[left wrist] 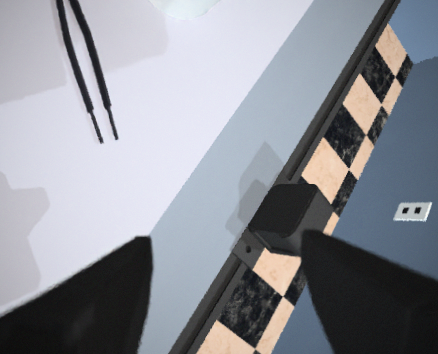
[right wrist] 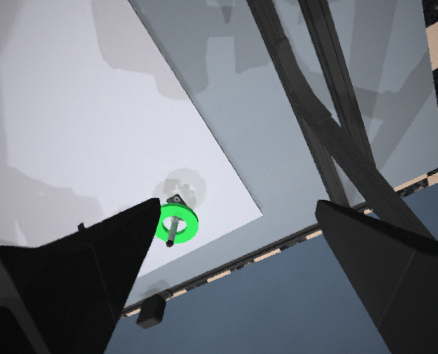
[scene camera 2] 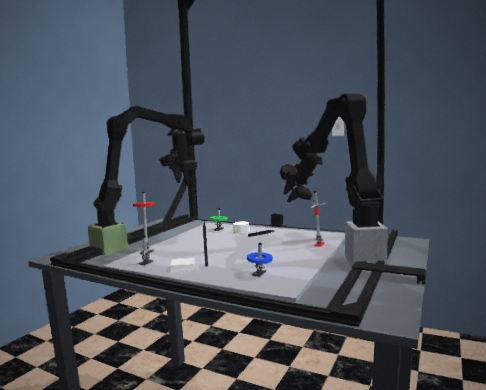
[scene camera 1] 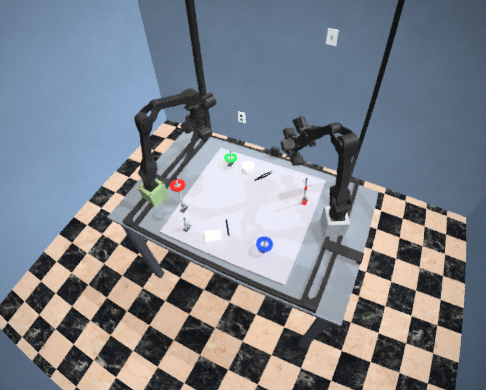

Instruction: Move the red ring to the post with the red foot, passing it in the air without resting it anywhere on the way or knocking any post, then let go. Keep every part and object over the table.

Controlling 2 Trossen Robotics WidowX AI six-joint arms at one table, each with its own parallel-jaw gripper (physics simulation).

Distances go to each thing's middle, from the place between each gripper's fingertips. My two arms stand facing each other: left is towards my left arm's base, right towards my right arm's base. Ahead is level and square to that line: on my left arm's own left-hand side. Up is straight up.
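The green ring (right wrist: 188, 215) is 140 mm to the left of my right hand, 40 mm behind it and 150 mm below it. Going by its middle, the ring is nearer to my right hand than to my left hand.
My left hand is 280 mm to the left of the green ring, 10 mm short of it and 90 mm above it.
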